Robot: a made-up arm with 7 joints. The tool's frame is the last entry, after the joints.
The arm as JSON. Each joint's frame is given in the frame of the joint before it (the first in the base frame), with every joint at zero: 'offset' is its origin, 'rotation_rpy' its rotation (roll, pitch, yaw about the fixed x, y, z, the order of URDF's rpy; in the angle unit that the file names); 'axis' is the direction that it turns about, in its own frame. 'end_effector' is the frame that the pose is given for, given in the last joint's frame.
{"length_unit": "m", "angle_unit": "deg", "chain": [
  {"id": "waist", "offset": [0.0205, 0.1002, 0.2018], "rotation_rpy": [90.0, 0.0, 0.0], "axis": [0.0, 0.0, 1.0]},
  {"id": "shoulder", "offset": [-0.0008, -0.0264, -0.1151], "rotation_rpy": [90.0, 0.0, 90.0], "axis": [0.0, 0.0, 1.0]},
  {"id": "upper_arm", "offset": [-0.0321, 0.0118, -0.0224], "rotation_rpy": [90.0, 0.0, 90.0], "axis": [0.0, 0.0, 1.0]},
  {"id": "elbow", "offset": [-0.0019, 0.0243, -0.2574], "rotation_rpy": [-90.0, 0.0, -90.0], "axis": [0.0, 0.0, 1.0]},
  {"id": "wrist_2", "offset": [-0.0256, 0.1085, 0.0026], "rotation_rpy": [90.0, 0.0, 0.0], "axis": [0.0, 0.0, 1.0]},
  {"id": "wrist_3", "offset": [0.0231, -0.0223, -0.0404], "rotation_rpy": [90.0, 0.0, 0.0], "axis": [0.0, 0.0, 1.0]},
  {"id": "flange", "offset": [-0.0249, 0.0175, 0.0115], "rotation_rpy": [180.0, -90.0, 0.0], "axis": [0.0, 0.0, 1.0]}
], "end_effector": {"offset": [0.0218, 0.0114, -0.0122], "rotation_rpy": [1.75, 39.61, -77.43]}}
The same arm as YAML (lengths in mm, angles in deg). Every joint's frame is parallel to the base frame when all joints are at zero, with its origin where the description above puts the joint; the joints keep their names.
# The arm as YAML. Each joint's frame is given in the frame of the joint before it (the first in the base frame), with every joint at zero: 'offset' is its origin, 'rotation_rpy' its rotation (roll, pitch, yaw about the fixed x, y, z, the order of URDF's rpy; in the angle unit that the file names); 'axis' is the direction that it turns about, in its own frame. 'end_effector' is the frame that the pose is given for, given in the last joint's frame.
length_unit: mm
angle_unit: deg
chain:
  - id: waist
    offset: [20.5, 100.2, 201.8]
    rotation_rpy: [0.0, 0.0, 0.0]
    axis: [0.0, -1.0, 0.0]
  - id: shoulder
    offset: [-0.8, 115.1, -26.4]
    rotation_rpy: [0.0, 0.0, 0.0]
    axis: [1.0, 0.0, 0.0]
  - id: upper_arm
    offset: [-22.4, -11.8, -32.1]
    rotation_rpy: [0.0, 0.0, 0.0]
    axis: [0.0, 0.0, 1.0]
  - id: elbow
    offset: [24.3, 1.9, -257.4]
    rotation_rpy: [0.0, 0.0, 0.0]
    axis: [0.0, -1.0, 0.0]
  - id: wrist_2
    offset: [25.6, -2.6, -108.5]
    rotation_rpy: [0.0, 0.0, 0.0]
    axis: [0.0, 0.0, 1.0]
  - id: wrist_3
    offset: [-23.1, 22.3, -40.4]
    rotation_rpy: [0.0, 0.0, 0.0]
    axis: [0.0, 1.0, 0.0]
  - id: flange
    offset: [24.9, 11.5, 17.5]
    rotation_rpy: [0.0, 0.0, 0.0]
    axis: [-1.0, 0.0, 0.0]
end_effector:
  offset: [12.2, 21.8, -11.4]
  rotation_rpy: [-17.53, -48.76, 14.73]

